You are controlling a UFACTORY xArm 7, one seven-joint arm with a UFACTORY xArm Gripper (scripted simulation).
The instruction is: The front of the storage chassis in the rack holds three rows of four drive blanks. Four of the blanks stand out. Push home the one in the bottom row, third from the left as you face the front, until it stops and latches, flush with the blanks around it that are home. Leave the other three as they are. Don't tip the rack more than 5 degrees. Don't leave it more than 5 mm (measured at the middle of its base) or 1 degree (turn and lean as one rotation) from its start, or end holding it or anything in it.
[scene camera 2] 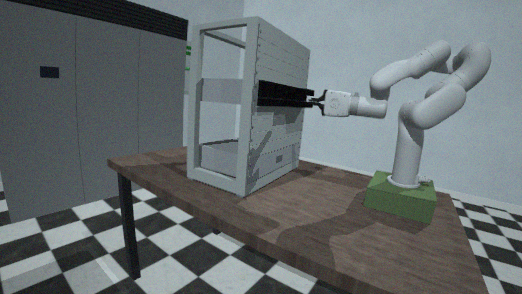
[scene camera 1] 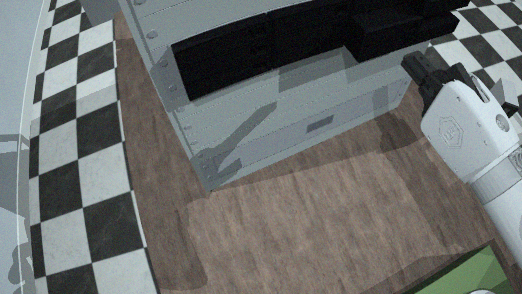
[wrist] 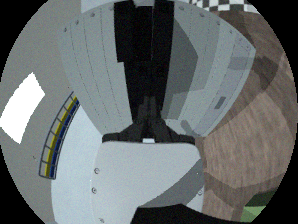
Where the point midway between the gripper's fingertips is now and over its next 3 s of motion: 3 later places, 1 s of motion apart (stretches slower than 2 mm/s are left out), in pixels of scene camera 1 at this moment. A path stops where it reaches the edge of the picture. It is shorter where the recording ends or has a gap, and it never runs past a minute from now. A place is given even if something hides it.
The gripper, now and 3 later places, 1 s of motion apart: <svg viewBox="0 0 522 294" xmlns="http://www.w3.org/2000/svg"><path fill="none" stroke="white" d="M409 56L403 64L388 47L382 40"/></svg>
